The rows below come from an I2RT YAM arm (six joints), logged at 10 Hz.
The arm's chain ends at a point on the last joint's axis. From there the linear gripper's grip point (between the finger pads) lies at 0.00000 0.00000 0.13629 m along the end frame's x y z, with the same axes.
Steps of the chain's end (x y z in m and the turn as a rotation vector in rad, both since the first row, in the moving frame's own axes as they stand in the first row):
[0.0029, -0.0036, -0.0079, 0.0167, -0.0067, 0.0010]
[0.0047, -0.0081, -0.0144, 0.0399, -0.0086, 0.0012]
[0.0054, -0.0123, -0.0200, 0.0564, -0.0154, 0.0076]
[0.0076, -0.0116, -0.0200, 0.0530, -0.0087, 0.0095]
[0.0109, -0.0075, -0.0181, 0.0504, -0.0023, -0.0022]
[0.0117, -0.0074, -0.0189, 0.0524, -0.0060, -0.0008]
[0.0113, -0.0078, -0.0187, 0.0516, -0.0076, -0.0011]
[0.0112, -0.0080, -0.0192, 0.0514, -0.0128, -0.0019]
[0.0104, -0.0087, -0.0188, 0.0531, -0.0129, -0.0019]
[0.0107, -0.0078, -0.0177, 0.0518, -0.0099, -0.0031]
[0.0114, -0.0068, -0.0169, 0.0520, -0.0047, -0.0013]
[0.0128, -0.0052, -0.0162, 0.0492, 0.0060, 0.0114]
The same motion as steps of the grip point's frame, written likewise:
[0.0020, -0.0059, -0.0079, 0.0167, -0.0067, 0.0010]
[0.0035, -0.0135, -0.0145, 0.0399, -0.0086, 0.0012]
[0.0033, -0.0200, -0.0202, 0.0564, -0.0154, 0.0076]
[0.0064, -0.0188, -0.0202, 0.0530, -0.0087, 0.0095]
[0.0106, -0.0144, -0.0183, 0.0504, -0.0023, -0.0022]
[0.0109, -0.0145, -0.0191, 0.0524, -0.0060, -0.0008]
[0.0103, -0.0148, -0.0189, 0.0516, -0.0076, -0.0011]
[0.0094, -0.0150, -0.0194, 0.0514, -0.0128, -0.0019]
[0.0086, -0.0159, -0.0190, 0.0531, -0.0129, -0.0019]
[0.0093, -0.0149, -0.0179, 0.0518, -0.0099, -0.0031]
[0.0108, -0.0139, -0.0171, 0.0520, -0.0047, -0.0013]
[0.0137, -0.0119, -0.0164, 0.0492, 0.0060, 0.0114]

